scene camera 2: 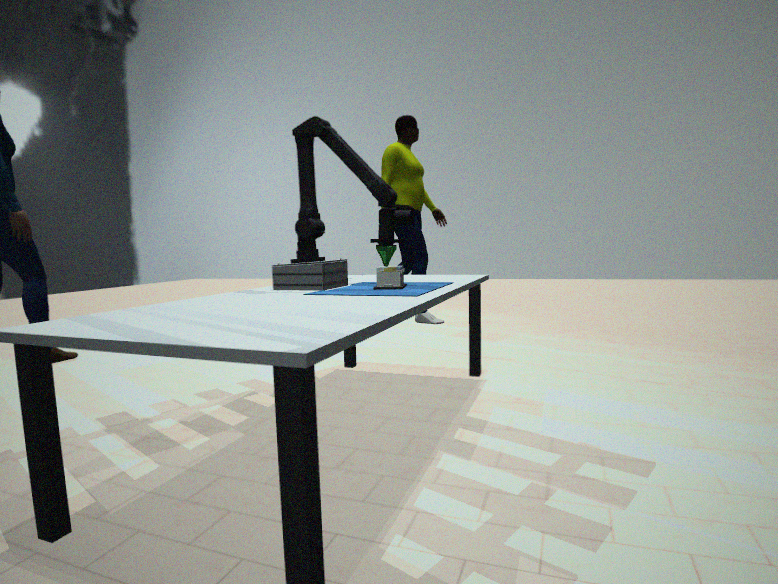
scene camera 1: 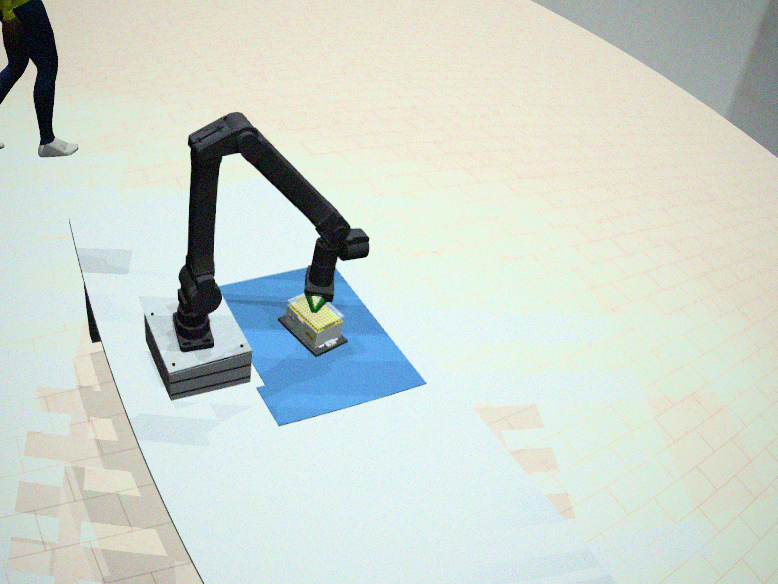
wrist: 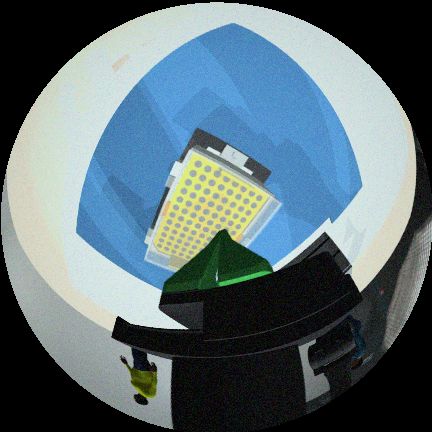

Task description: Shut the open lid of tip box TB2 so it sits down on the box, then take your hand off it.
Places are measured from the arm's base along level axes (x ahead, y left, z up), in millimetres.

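Pixels of known places: gripper, fingertip midpoint: (scene camera 2: 385, 266) (scene camera 1: 313, 312) (wrist: 223, 235); arm's base at its link origin: (scene camera 2: 308, 262) (scene camera 1: 192, 332).
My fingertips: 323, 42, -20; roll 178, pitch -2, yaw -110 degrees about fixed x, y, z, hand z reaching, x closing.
Ahead of a thing's pixels: the offset from my fingertips to its top centre, as dx, dy, dz. "spot": to the spot under its first point. Level surfaces: height alone.
Tip box TB2 {+10, +15, -1} (scene camera 1: 326, 337) (scene camera 2: 390, 278) (wrist: 215, 195) is a pale grey box with a yellow, hole-dotted tip rack on top. It stands on a dark base (scene camera 1: 294, 331) (wrist: 204, 139) on the blue mat. Its clear lid {spot: +61, -8, +0} (scene camera 1: 338, 311) (wrist: 268, 216) lies over the yellow rack, its edges showing past it in scene camera 1 and the wrist view. I cannot tell whether the lid sits fully down all round. My gripper (scene camera 1: 315, 309) (scene camera 2: 385, 264) (wrist: 223, 235) has green fingers, shut and empty, pointing down at the box top. Contact with the lid cannot be made out.
The blue mat {dz -78} (scene camera 1: 370, 370) (scene camera 2: 339, 291) (wrist: 300, 100) lies on the white table {dz -81} (scene camera 1: 377, 490) (scene camera 2: 188, 314). The arm's grey plinth (scene camera 1: 210, 379) (scene camera 2: 298, 277) stands beside the mat. A person in yellow (scene camera 2: 402, 176) (wrist: 143, 382) is behind the table; another person (scene camera 2: 23, 251) is at the left.
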